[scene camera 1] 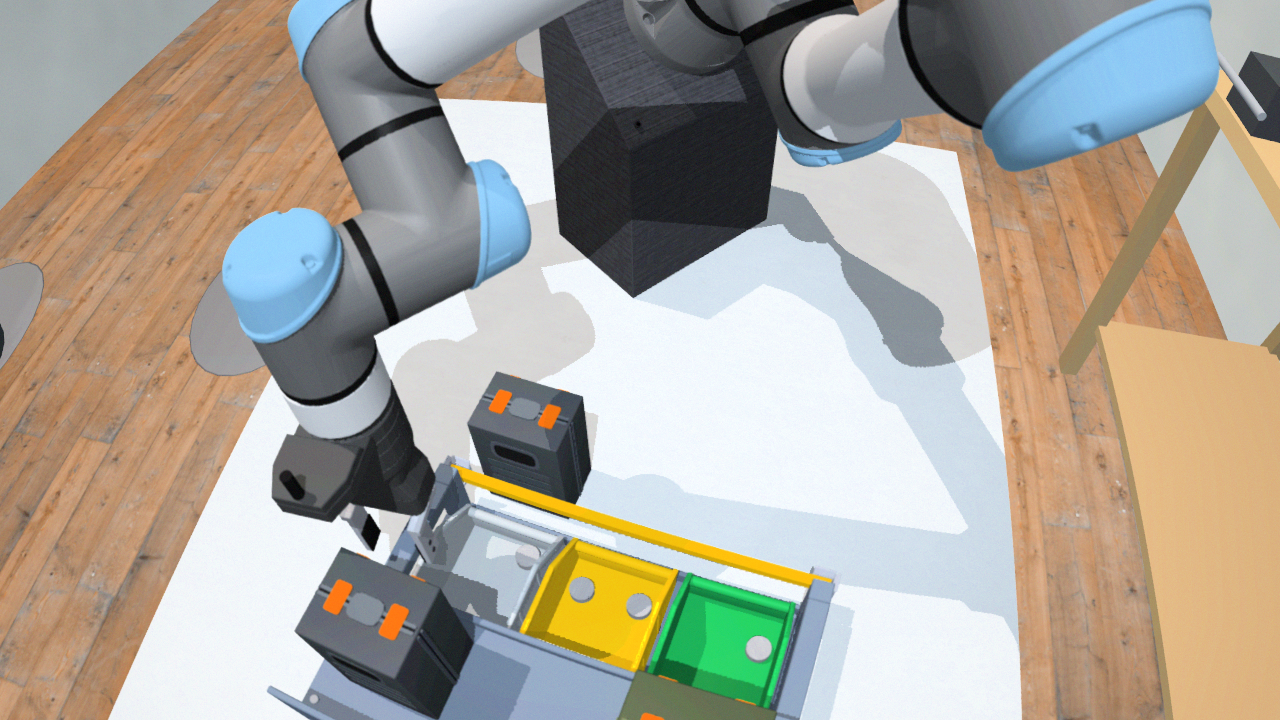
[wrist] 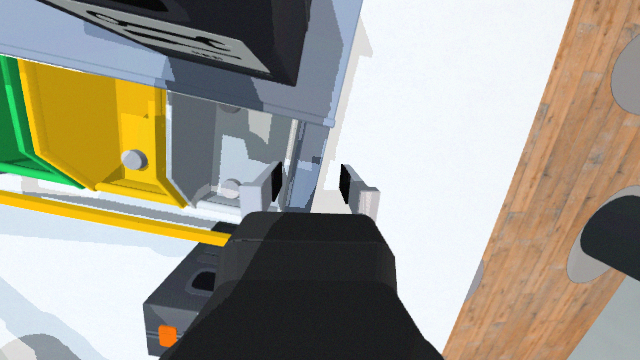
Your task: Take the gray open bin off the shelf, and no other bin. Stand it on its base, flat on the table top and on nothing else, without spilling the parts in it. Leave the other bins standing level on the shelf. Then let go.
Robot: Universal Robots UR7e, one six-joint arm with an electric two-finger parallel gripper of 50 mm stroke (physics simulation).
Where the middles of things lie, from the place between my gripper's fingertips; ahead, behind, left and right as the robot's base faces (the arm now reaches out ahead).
The gray open bin (scene camera 1: 475, 567) is 10 mm ahead of my hand, 70 mm to the left of it and 40 mm below it. The rest, counted from my hand: yellow bar (scene camera 1: 728, 558) 100 mm behind, 190 mm to the left, 20 mm below; then green bin (scene camera 1: 702, 644) 10 mm ahead, 300 mm to the left, 40 mm below; then yellow bin (scene camera 1: 601, 629) 10 mm ahead, 180 mm to the left, 40 mm below.
